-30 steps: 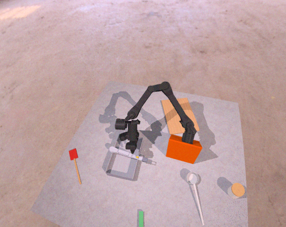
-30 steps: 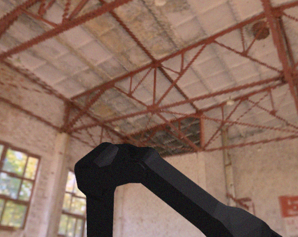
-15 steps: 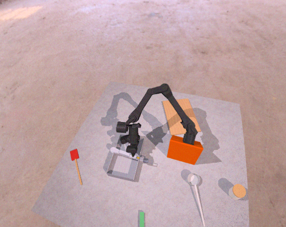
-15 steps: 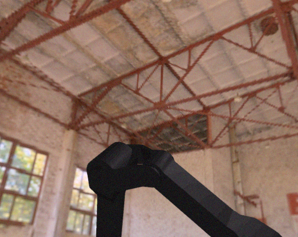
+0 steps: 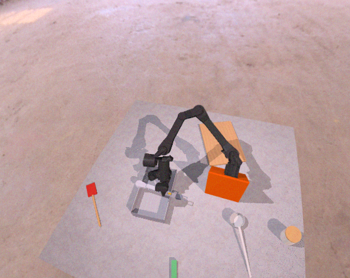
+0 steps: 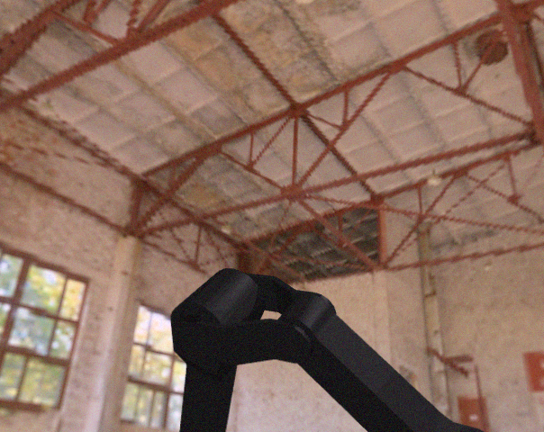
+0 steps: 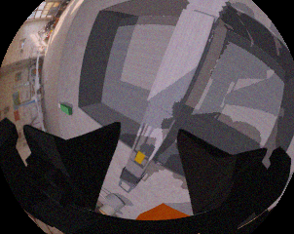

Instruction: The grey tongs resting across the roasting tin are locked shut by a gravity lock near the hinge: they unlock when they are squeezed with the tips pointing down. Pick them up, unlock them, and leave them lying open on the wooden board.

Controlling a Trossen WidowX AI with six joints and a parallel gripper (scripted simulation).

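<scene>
Right now the yellow lock piece is 30 mm behind my gripper tip. Round my gripper tip: red spatula (380 mm ahead, 170 mm to the left, 50 mm below); then green object (380 mm to the left, 200 mm behind, 50 mm below); then roasting tin (60 mm ahead, 30 mm below).
</scene>
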